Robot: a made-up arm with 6 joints.
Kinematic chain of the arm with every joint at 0, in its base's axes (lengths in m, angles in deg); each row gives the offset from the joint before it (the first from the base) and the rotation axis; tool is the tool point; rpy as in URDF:
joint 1: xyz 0 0 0.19 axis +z
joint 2: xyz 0 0 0 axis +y
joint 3: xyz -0.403 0 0.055 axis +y
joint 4: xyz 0.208 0 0.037 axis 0.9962 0 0.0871
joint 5: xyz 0 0 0 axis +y
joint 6: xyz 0.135 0 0.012 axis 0.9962 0 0.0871
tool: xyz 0 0 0 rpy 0 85 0
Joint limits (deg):
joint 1: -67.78..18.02
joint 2: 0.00..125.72
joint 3: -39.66..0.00
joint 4: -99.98..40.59
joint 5: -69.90..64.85
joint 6: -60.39..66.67
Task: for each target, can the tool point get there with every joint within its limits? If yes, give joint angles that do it. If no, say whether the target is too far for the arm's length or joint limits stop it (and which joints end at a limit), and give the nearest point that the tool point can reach.
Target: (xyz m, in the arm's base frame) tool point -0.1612 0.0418 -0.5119
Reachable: no: joint limits stop it (at a limit: joint 2, joint 3, joint 5) | nearest point -0.1227 0.0318 0.1649 | short by 0.678 m
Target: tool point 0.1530 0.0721 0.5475
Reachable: yes | joints -8.02 60.27 -33.95 -53.12 -58.72 9.18
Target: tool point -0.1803 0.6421 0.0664
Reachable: no: joint limits stop it (at a limit: joint 2, joint 3, joint 4, joint 5) | nearest point -0.0522 0.1859 0.2641 | short by 0.513 m
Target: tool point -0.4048 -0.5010 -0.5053
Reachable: no: too far | nearest point 0.0361 -0.2984 0.1642 | short by 0.827 m
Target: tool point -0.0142 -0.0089 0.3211
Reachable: yes | joints -28.78 27.16 -7.60 -22.37 16.52 49.28
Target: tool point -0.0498 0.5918 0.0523
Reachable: no: joint limits stop it (at a limit: joint 2, joint 3, joint 4, joint 5) | nearest point -0.0162 0.1924 0.2641 | short by 0.453 m
